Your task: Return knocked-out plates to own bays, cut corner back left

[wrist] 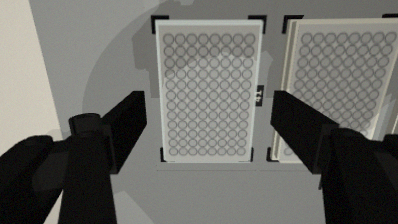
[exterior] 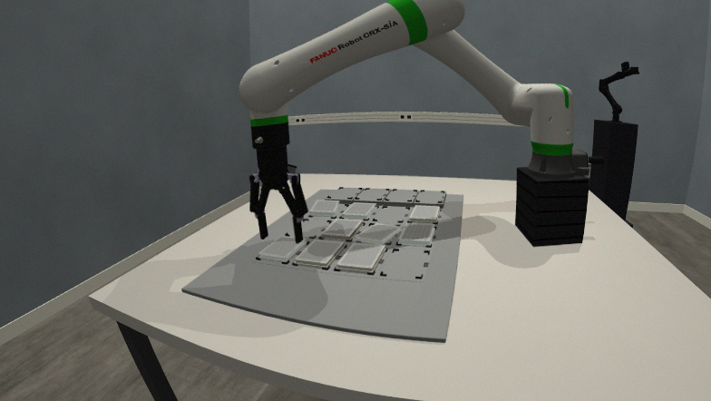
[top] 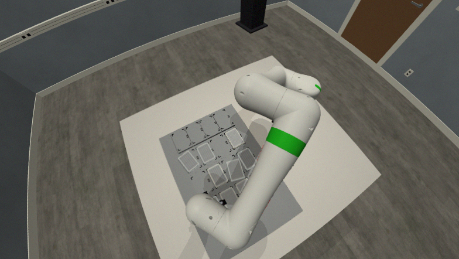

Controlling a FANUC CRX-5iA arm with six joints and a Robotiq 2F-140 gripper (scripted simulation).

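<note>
The plate lies 24 cm behind my hand, 11 cm to the right of it and 5 cm below it. From my hand the other things lie so: label 43 (9 cm behind, 32 cm to the right, 6 cm below).
</note>
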